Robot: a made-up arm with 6 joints.
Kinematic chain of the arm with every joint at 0, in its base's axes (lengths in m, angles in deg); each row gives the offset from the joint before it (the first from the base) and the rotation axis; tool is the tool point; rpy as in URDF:
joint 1: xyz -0.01 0 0.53 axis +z
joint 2: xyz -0.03 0 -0.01 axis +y
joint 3: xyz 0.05 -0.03 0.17 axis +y
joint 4: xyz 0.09 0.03 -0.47 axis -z
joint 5: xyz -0.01 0 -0.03 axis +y
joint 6: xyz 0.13 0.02 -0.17 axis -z
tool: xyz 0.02 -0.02 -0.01 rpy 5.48 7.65 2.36
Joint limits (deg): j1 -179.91..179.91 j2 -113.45..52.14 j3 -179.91..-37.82 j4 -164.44..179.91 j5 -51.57..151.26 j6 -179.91..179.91
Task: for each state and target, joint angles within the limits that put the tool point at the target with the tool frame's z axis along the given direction. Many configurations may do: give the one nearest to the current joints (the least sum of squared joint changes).
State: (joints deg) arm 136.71 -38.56 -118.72 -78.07 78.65 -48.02
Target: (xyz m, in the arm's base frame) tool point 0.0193 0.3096 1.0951 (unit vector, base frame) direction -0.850 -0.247 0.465
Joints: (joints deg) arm 136.03 -52.49 -85.42 -85.92 121.42 -58.70
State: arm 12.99 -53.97 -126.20 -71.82 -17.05 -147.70
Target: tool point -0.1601 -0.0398 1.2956 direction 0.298 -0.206 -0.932
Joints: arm 64.44 -57.90 -119.27 -114.48 -14.43 -155.66
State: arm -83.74 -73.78 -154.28 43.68 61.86 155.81
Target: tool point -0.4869 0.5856 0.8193 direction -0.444 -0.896 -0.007
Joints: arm -36.22 -110.30 -116.96 94.82 91.76 136.71
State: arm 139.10 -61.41 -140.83 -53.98 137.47 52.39
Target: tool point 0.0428 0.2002 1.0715 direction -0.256 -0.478 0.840
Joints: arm 145.57 -42.72 -112.04 -65.67 141.35 77.11
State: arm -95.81 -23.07 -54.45 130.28 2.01 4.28
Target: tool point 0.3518 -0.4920 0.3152 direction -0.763 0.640 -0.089
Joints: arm -53.95 -13.64 -38.11 151.86 37.64 5.79
